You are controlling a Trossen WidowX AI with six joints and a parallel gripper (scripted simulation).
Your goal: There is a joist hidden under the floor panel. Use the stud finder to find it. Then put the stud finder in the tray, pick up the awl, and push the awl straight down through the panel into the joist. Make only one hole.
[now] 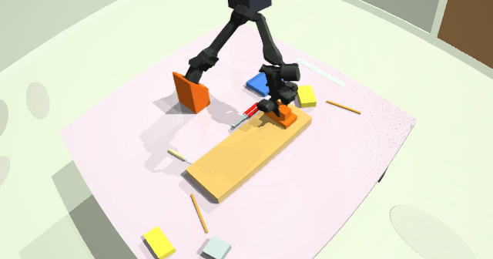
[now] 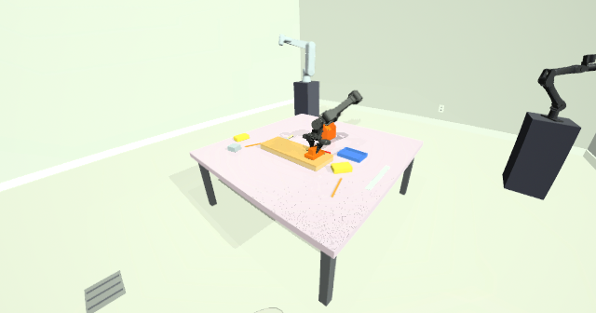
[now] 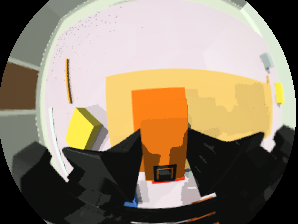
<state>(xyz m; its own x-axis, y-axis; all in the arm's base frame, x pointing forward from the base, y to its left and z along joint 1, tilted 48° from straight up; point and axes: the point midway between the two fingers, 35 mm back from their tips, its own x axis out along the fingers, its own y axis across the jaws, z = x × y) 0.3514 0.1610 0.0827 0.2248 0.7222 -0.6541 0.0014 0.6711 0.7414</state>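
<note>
Right now my gripper tip is 220 mm past the blue tray, 150 mm to the right of it and 50 mm above it. The rest, counted from my gripper tip: white strip: 400 mm to the left, 90 mm behind, 60 mm below; awl: 400 mm to the right, 160 mm behind, 60 mm below; orange stud finder: 20 mm behind, 20 mm above.
</note>
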